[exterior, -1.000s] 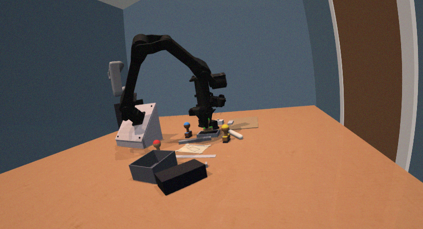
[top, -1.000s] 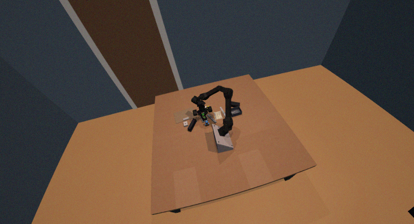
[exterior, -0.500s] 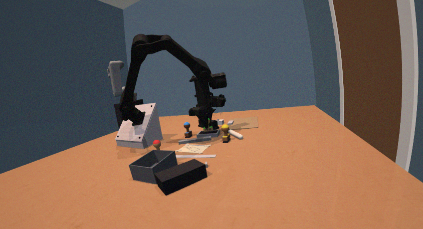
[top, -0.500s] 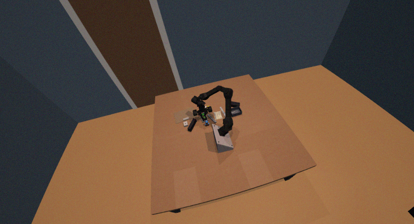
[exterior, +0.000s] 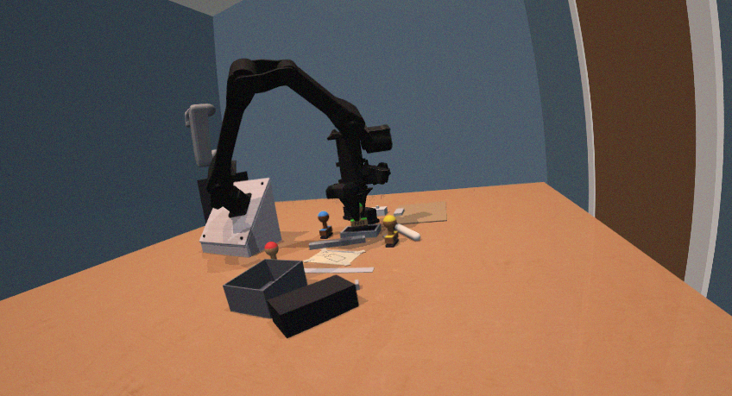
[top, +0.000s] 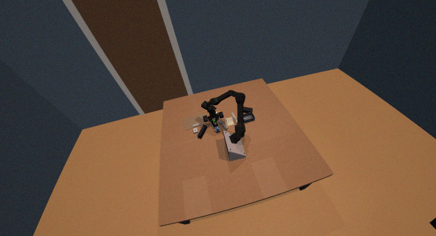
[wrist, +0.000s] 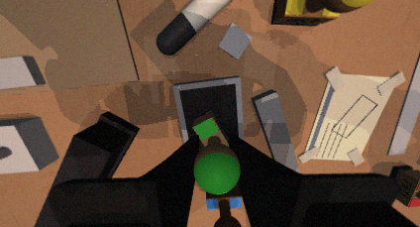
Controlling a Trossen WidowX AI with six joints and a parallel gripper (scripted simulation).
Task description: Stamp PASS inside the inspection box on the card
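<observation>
My gripper tip is now 30 mm above the dark ink pad. Also, from my gripper tip: green-knobbed PASS stamp (right at my gripper tip); then white cylinder (100 mm ahead, 30 mm below); then blue stamp (90 mm behind, 20 mm below, 10 mm to the right).
</observation>
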